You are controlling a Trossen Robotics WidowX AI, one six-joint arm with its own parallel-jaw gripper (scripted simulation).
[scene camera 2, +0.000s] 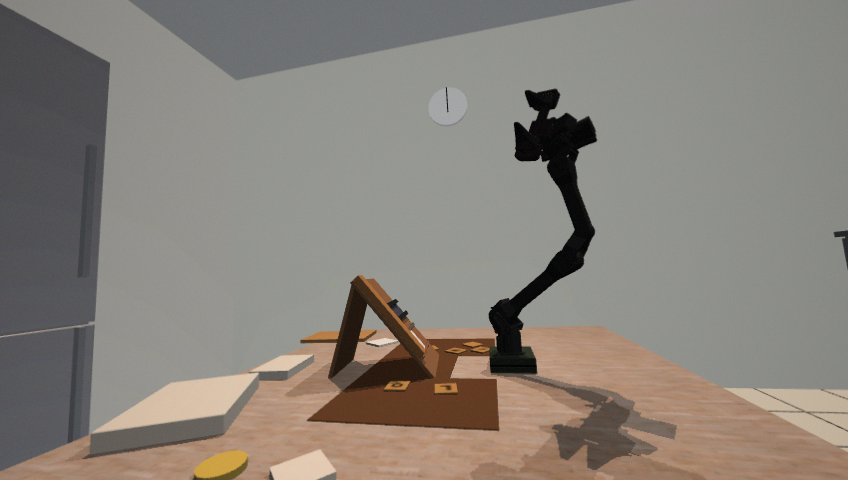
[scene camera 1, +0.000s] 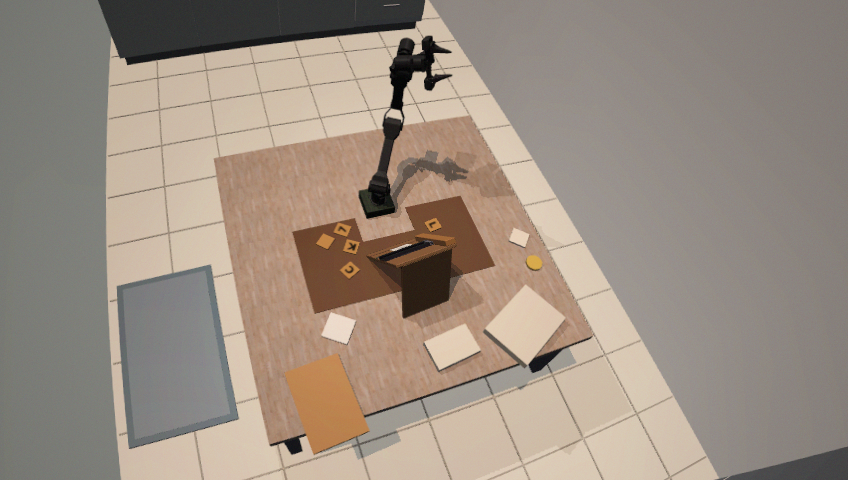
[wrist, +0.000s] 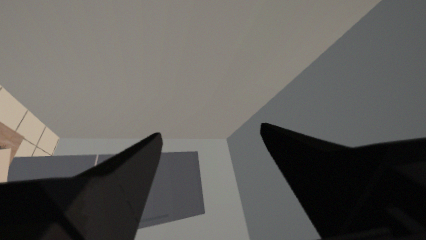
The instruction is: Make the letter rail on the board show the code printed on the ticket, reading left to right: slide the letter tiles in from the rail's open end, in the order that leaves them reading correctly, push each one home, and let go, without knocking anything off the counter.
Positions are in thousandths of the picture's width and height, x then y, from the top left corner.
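Observation:
Gripper open and holding nothing; my gripper (scene camera 2: 615,222) is visible, as are the same gripper (scene camera 1: 534,132) and again the gripper (wrist: 499,552). Also visible: a white card (scene camera 1: 399,684) and an orange sheet (scene camera 1: 385,843). The sheet is out of frame in the wrist view.

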